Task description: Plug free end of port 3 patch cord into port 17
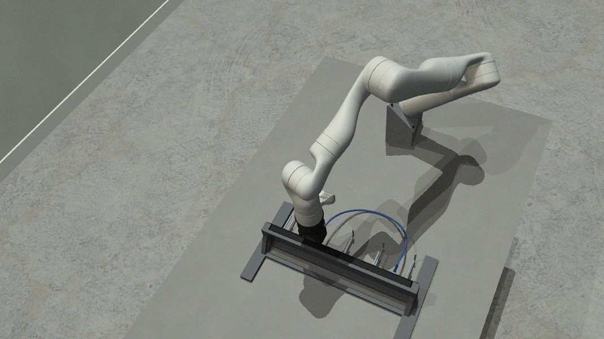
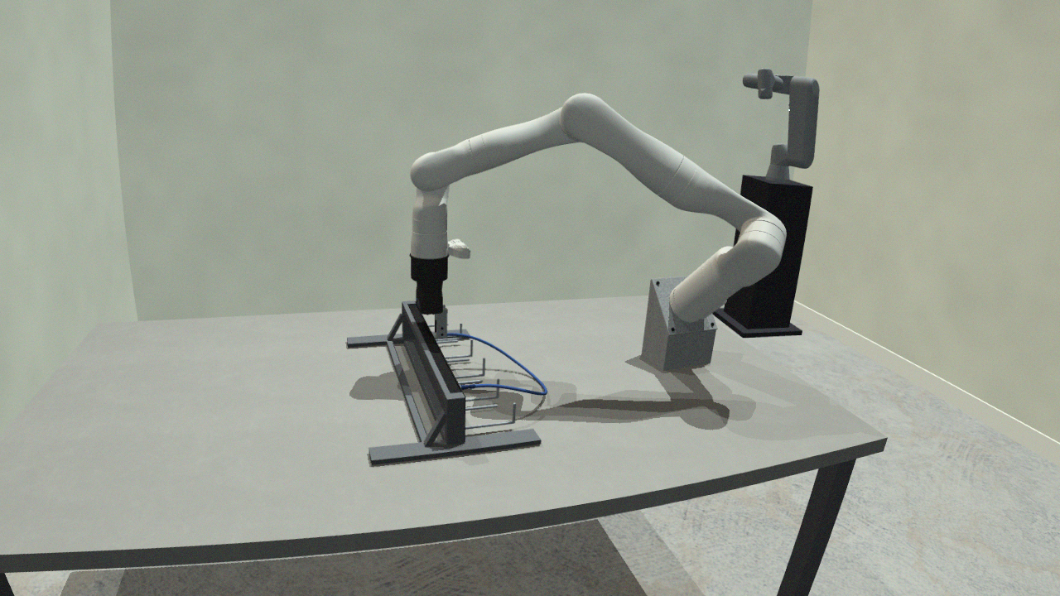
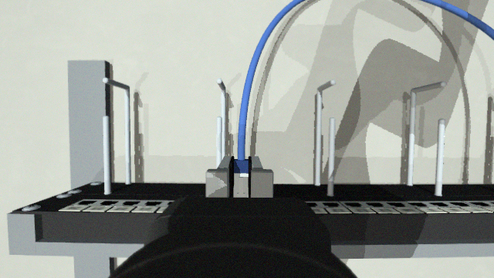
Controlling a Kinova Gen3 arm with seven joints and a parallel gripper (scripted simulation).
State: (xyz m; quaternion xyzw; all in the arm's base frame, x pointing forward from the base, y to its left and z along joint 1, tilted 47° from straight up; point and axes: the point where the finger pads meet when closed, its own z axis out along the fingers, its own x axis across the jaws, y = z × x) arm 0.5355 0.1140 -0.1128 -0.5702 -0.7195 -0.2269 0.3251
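The plug is 1 cm below my hand and 1 cm ahead of it.
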